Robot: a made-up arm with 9 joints. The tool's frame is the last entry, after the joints.
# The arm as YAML. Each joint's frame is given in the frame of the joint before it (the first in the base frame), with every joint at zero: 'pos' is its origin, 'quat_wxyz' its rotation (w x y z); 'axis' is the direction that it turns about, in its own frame. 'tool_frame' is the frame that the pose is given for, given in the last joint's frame.
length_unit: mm
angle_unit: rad
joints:
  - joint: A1
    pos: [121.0, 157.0, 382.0]
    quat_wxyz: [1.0, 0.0, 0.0, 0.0]
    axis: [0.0, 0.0, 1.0]
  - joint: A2
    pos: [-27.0, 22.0, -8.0]
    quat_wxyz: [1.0, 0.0, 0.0, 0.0]
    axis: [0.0, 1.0, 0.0]
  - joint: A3
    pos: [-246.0, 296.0, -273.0]
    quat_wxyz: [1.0, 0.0, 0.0, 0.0]
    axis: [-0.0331, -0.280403, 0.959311]
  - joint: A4
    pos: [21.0, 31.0, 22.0]
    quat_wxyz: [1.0, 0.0, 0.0, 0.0]
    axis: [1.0, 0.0, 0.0]
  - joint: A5
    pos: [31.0, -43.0, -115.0]
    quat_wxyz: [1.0, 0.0, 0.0, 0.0]
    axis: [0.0, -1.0, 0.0]
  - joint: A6
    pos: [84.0, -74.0, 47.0]
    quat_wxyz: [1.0, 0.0, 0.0, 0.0]
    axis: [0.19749, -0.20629, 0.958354]
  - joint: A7
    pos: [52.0, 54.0, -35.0]
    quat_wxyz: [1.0, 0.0, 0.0, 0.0]
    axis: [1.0, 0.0, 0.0]
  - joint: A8
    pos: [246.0, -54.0, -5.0]
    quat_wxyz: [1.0, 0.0, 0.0, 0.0]
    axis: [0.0, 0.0, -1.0]
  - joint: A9
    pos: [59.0, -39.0, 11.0]
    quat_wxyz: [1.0, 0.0, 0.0, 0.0]
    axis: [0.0, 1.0, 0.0]
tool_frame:
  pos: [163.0, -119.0, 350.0]
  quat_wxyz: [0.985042, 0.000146, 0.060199, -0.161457]
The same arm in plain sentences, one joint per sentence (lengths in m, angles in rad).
The arm has nine revolute joints in a row. What follows holds with every joint at zero, and every direction is one of the base frame's.
The first joint is mounted 0.1210 m along +x and 0.1570 m along +y and 0.3820 m along +z from the base frame's origin and turns about +z.
The second joint is mounted 0.0270 m along -x and 0.0220 m along +y and 0.0080 m along -z from the first joint and turns about +y.
The third joint is mounted 0.2460 m along -x and 0.2960 m along +y and 0.2730 m along -z from the second joint and turns about the direction (-0.0331, -0.280403, 0.959311).
The fourth joint is mounted 0.0210 m along +x and 0.0310 m along +y and 0.0220 m along +z from the third joint and turns about +x.
The fifth joint is mounted 0.0310 m along +x and 0.0430 m along -y and 0.1150 m along -z from the fourth joint and turns about -y.
The sixth joint is mounted 0.0840 m along +x and 0.0740 m along -y and 0.0470 m along +z from the fifth joint and turns about the direction (0.19749, -0.20629, 0.958354).
The seventh joint is mounted 0.0520 m along +x and 0.0540 m along +y and 0.0350 m along -z from the sixth joint and turns about +x.
The eighth joint is mounted 0.2460 m along +x and 0.0540 m along -y and 0.0050 m along -z from the seventh joint and turns about -z.
The ninth joint is mounted 0.0590 m along +x and 0.0390 m along -y and 0.0110 m along +z from the eighth joint and turns about +y.
The tool frame, which is the frame that the pose is given for, is mounted 0.1630 m along +x and 0.1190 m along -y and 0.3500 m along +z from the ninth joint; its axes are the base frame's turned by roll -0.0193, pitch 0.1189 and yaw -0.3261 rad (as in URDF: about the fixed x, then y, then z).

